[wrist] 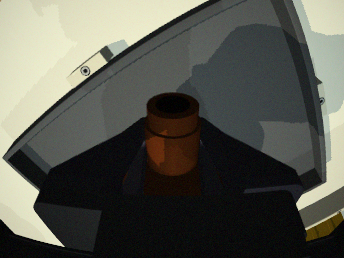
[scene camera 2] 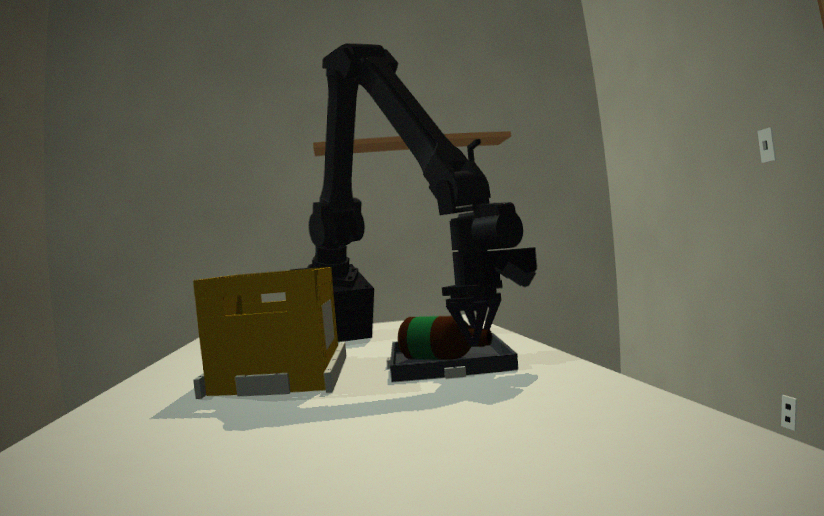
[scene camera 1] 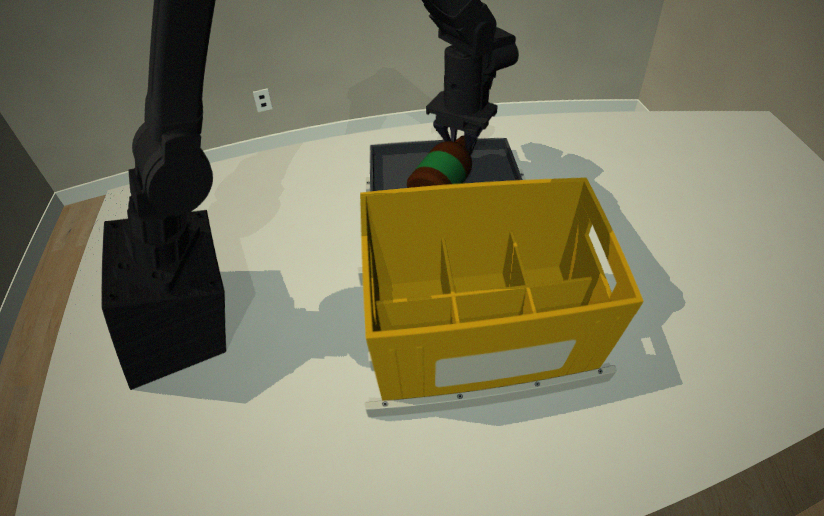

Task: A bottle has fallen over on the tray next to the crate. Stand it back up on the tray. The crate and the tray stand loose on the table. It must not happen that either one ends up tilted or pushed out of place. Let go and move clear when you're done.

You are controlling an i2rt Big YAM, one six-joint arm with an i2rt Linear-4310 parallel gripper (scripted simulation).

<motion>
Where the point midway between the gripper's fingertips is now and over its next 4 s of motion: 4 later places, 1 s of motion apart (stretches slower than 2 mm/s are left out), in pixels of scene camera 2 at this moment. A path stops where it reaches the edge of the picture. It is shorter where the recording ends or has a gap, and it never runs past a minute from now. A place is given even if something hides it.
My gripper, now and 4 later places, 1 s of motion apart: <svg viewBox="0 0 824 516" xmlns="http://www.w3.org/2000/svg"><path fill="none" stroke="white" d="M477 344L474 333L470 308L468 278L466 258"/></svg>
</motion>
